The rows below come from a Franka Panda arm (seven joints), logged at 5 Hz.
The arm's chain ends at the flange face. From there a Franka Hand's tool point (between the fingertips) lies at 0.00 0.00 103.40 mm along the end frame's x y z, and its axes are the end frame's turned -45 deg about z.
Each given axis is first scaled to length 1.
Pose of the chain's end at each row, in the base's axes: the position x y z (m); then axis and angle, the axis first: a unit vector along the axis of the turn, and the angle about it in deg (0 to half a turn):
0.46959 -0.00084 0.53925 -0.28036 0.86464 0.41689 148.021
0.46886 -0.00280 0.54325 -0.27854 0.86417 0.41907 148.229
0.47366 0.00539 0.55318 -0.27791 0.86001 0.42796 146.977
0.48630 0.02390 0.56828 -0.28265 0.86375 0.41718 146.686
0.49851 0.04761 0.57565 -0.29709 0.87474 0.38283 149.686
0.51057 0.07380 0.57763 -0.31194 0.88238 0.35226 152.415
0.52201 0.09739 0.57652 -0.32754 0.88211 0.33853 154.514
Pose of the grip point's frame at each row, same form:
0.49460 0.08340 0.48476 -0.62109 0.72809 0.29006 131.859
0.49358 0.08165 0.48894 -0.61923 0.72849 0.29302 131.951
0.49951 0.09102 0.50130 -0.61882 0.72690 0.29780 130.382
0.51297 0.10835 0.51491 -0.62391 0.72741 0.28568 130.612
0.52225 0.12763 0.51462 -0.63656 0.72563 0.26125 134.965
0.53139 0.14936 0.51019 -0.64917 0.72175 0.24012 138.881
0.53944 0.17071 0.50573 -0.66150 0.71259 0.23375 141.445

